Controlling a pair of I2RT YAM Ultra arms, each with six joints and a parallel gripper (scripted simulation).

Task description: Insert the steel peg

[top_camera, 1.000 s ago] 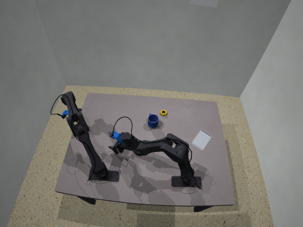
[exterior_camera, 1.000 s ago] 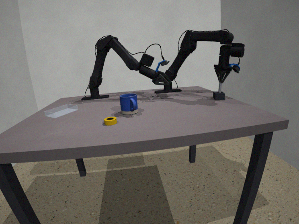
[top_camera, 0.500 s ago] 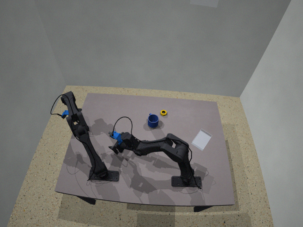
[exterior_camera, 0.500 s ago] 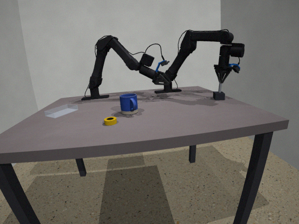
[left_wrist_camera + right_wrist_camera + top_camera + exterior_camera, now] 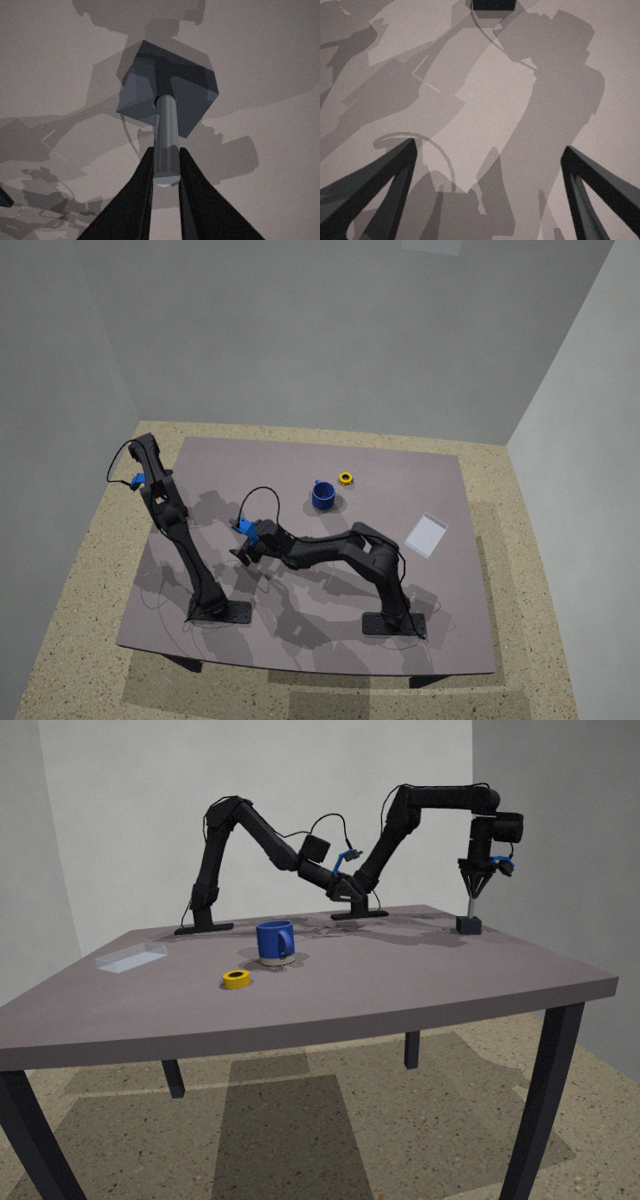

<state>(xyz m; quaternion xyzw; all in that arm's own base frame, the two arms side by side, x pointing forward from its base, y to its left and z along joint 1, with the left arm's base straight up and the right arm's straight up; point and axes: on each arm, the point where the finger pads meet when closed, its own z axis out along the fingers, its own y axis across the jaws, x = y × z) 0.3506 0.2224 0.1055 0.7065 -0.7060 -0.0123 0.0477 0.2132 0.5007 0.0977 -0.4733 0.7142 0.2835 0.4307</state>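
Note:
Right now the steel peg is 30 mm below my left hand. From my left hand the other things lie so: blue mug (540 mm to the right, 100 mm ahead, 70 mm below); then dark block (80 mm below, 10 mm to the right, 10 mm behind); then yellow ring (620 mm to the right, 220 mm ahead, 100 mm below).

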